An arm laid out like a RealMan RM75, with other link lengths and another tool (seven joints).
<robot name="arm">
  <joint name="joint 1" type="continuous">
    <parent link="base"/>
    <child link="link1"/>
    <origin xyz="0 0 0.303" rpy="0 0 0"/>
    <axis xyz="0 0 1"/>
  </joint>
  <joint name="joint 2" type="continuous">
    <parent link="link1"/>
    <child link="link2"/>
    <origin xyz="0 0 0" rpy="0 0 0"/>
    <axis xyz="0 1 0"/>
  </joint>
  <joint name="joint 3" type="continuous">
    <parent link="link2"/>
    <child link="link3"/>
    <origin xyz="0 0 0.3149" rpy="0 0 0"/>
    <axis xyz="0 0 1"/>
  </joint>
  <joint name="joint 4" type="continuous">
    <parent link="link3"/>
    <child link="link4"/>
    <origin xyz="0 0 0" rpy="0 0 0"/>
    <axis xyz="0 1 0"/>
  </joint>
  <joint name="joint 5" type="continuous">
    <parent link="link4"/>
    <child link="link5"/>
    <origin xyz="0 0 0.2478" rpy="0 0 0"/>
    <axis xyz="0 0 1"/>
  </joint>
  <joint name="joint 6" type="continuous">
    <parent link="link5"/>
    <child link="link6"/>
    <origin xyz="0 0 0" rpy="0 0 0"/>
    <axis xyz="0 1 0"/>
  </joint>
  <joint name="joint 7" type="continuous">
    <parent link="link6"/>
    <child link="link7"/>
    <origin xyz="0 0 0.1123" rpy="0 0 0"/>
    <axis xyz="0 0 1"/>
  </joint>
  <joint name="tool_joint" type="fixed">
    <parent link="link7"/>
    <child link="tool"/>
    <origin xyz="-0.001 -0.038 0.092" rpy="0 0.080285 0.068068"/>
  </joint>
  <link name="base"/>
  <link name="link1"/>
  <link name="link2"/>
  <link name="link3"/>
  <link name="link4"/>
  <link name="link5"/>
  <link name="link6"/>
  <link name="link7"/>
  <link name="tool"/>
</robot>
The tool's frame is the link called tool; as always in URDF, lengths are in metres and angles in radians. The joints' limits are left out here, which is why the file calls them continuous.
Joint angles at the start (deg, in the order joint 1, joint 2, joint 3, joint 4, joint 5, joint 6, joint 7): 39.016, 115.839, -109.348, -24.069, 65.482, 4.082, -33.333
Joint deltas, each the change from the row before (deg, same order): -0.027, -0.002, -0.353, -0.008, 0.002, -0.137, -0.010; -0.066, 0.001, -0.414, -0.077, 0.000, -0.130, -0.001; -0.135, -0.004, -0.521, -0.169, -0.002, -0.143, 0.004; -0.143, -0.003, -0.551, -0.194, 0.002, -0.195, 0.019; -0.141, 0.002, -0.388, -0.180, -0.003, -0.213, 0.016; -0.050, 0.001, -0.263, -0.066, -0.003, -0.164, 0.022; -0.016, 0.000, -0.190, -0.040, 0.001, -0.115, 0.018; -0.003, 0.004, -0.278, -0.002, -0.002, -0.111, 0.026; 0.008, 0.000, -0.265, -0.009, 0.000, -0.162, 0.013; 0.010, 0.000, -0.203, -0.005, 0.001, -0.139, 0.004; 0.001, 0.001, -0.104, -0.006, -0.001, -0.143, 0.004; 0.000, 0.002, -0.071, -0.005, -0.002, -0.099, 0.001; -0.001, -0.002, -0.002, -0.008, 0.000, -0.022, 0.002; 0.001, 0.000, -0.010, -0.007, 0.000, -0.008, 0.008; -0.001, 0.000, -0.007, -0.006, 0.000, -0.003, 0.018
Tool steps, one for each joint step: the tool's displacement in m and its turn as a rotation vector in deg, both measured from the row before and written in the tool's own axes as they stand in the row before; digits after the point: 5 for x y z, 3 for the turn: 0.00029, 0.00052, 0.00003, 0.004, -0.011, -0.320; 0.00039, 0.00088, 0.00001, -0.043, -0.015, -0.354; 0.00065, 0.00121, -0.00005, -0.086, -0.022, -0.420; 0.00048, 0.00132, -0.00008, -0.085, -0.073, -0.424; 0.00028, 0.00090, -0.00015, -0.041, -0.122, -0.275; 0.00000, 0.00051, -0.00006, -0.002, -0.088, -0.197; -0.00016, 0.00041, -0.00002, -0.006, -0.069, -0.149; 0.00010, 0.00057, 0.00005, -0.014, -0.020, -0.229; -0.00026, 0.00048, 0.00001, 0.010, -0.083, -0.234; -0.00028, 0.00035, 0.00000, 0.015, -0.078, -0.186; -0.00034, 0.00007, -0.00005, 0.041, -0.102, -0.090; -0.00023, 0.00006, -0.00003, 0.027, -0.071, -0.063; -0.00011, -0.00002, -0.00002, 0.008, -0.025, 0.000; -0.00006, 0.00005, 0.00000, -0.003, -0.011, -0.002; -0.00002, 0.00004, 0.00000, -0.005, -0.005, 0.012
